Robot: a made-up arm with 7 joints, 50 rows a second.
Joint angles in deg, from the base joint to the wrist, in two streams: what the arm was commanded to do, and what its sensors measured. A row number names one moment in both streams.
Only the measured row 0 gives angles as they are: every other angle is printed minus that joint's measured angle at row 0.
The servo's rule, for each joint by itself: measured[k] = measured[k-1] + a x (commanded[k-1-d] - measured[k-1]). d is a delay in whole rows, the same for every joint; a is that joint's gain. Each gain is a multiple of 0.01, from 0.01 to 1. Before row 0 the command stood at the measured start. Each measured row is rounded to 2 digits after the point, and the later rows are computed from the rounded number. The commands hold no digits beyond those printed.
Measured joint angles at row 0:
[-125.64, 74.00, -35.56, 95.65, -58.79, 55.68, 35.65]
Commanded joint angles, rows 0 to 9:
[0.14, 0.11, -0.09, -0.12, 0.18, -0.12, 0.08]
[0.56, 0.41, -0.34, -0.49, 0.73, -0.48, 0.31]
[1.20, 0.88, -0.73, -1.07, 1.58, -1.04, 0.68]
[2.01, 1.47, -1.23, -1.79, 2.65, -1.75, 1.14]
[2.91, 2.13, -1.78, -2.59, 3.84, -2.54, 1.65]
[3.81, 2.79, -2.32, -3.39, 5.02, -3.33, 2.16]
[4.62, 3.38, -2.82, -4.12, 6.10, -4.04, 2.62]
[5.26, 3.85, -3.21, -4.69, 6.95, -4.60, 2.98]
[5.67, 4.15, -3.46, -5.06, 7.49, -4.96, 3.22]
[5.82, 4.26, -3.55, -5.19, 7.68, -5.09, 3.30]
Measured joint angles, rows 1 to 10:
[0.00, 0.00, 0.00, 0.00, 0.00, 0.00, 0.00]
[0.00, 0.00, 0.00, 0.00, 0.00, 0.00, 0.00]
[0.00, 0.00, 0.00, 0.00, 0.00, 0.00, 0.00]
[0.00, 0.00, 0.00, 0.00, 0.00, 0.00, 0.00]
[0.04, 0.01, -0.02, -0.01, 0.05, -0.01, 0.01]
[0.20, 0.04, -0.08, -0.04, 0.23, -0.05, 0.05]
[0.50, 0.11, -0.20, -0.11, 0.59, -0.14, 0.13]
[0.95, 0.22, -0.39, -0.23, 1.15, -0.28, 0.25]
[1.54, 0.37, -0.64, -0.40, 1.88, -0.48, 0.42]
[2.22, 0.56, -0.94, -0.61, 2.73, -0.74, 0.63]
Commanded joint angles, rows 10 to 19:
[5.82, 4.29, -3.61, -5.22, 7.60, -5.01, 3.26]
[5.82, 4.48, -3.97, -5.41, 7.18, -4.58, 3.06]
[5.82, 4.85, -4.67, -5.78, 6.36, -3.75, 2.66]
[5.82, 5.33, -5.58, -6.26, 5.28, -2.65, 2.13]
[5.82, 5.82, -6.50, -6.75, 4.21, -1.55, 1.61]
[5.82, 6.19, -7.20, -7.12, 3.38, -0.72, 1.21]
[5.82, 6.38, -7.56, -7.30, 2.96, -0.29, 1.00]
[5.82, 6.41, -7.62, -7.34, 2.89, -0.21, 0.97]
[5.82, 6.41, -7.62, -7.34, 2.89, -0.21, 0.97]
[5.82, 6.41, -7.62, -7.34, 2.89, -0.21, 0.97]
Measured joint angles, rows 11 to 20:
[2.94, 0.79, -1.28, -0.86, 3.64, -1.04, 0.87]
[3.64, 1.03, -1.63, -1.13, 4.53, -1.36, 1.12]
[4.25, 1.28, -1.96, -1.41, 5.33, -1.68, 1.37]
[4.72, 1.52, -2.25, -1.67, 5.96, -1.99, 1.60]
[5.05, 1.74, -2.49, -1.92, 6.40, -2.26, 1.80]
[5.28, 1.96, -2.76, -2.16, 6.61, -2.47, 1.95]
[5.44, 2.19, -3.10, -2.41, 6.54, -2.59, 2.04]
[5.55, 2.44, -3.55, -2.68, 6.20, -2.60, 2.05]
[5.63, 2.71, -4.08, -2.96, 5.66, -2.51, 2.00]
[5.69, 2.99, -4.64, -3.25, 5.04, -2.35, 1.91]

